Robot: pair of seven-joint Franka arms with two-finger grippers.
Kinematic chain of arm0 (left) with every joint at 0, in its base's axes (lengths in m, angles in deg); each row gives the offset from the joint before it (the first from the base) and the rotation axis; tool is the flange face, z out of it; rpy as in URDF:
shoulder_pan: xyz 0 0 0.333 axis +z
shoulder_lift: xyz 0 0 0 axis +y
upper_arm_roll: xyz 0 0 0.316 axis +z
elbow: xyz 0.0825 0 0 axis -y
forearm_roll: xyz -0.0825 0 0.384 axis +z
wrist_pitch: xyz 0 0 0 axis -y
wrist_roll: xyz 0.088 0 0 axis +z
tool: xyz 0 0 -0.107 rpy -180 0 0
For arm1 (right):
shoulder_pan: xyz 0 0 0.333 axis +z
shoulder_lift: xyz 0 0 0 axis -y
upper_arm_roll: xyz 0 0 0.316 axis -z
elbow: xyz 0.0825 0 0 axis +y
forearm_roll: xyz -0.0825 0 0.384 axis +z
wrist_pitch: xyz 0 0 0 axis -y
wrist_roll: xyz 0.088 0 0 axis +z
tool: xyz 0 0 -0.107 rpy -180 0 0
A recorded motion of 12 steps. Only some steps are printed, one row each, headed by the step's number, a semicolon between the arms.
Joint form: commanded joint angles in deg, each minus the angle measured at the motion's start. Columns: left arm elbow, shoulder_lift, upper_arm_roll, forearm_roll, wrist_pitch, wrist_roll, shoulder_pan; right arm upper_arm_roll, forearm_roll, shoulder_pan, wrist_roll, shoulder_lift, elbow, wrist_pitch.
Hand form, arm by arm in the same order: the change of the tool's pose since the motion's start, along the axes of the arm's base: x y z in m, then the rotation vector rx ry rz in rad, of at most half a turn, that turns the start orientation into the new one. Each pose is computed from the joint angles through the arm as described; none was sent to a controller.
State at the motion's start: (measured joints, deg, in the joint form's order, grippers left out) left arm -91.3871 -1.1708 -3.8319 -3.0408 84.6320 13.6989 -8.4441; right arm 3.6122 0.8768 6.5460 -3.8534 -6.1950 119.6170 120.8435
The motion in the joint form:
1: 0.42 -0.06 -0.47 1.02 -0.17 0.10 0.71; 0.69 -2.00 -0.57 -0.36 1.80 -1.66 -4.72
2: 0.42 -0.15 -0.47 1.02 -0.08 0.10 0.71; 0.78 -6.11 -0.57 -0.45 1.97 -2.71 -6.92
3: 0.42 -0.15 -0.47 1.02 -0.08 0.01 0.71; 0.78 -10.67 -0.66 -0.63 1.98 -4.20 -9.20
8: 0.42 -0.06 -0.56 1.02 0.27 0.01 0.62; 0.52 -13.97 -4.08 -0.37 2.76 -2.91 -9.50
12: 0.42 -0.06 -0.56 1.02 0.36 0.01 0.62; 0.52 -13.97 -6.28 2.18 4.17 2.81 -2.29
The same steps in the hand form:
1: 0.0005 0.0042 0.0036 0.0167 -0.0090 0.0058; -0.0027 -0.0141 0.0238 -0.0294 0.0209 -0.0091
2: 0.0002 0.0042 0.0046 0.0161 -0.0121 0.0059; -0.0026 -0.0195 0.0310 -0.0925 0.0355 0.0231
3: 0.0002 0.0042 0.0046 0.0160 -0.0122 0.0043; -0.0005 -0.0260 0.0404 -0.1649 0.0461 0.0533
8: 0.0010 0.0024 0.0042 0.0149 -0.0166 0.0014; -0.0078 -0.0603 0.0381 -0.2124 0.0644 0.0305
12: 0.0012 0.0023 0.0043 0.0146 -0.0181 0.0015; -0.0212 -0.0771 0.0160 -0.1936 0.0222 0.0558

